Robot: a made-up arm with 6 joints.
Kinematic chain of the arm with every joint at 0, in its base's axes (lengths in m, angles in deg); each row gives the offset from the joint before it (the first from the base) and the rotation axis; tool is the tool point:
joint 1: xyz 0 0 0.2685 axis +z
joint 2: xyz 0 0 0 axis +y
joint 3: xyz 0 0 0.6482 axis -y
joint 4: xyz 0 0 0 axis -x
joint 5: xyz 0.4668 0 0 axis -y
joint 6: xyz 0 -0.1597 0 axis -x
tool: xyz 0 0 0
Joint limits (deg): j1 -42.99..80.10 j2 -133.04..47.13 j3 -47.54..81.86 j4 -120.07..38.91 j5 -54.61..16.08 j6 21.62..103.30
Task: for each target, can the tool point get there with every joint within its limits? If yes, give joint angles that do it. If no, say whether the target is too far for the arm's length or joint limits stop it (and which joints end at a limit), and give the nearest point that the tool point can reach.
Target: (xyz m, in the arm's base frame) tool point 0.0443 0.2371 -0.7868
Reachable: no: joint limits stop it (at a limit: joint 1, joint 2, joint 3, joint 4) | nearest point -0.6693 0.4541 -0.5232 | short by 0.791 m
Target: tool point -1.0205 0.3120 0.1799
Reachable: yes | joints -23.06 -111.31 64.51 -45.14 -44.70 69.68
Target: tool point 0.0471 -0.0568 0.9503
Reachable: yes | joints -17.07 -38.02 0.66 -75.31 -11.44 56.39
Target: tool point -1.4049 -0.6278 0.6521
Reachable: no: too far | nearest point -1.0033 -0.4483 0.5424 | short by 0.453 m
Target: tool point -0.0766 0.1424 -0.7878
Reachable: no: joint limits stop it (at a limit: joint 1, joint 2, joint 3, joint 4) | nearest point -0.6693 0.4541 -0.5232 | short by 0.720 m
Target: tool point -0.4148 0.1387 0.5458
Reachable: yes | joints -16.53 -106.08 -19.40 -95.38 -42.27 63.36
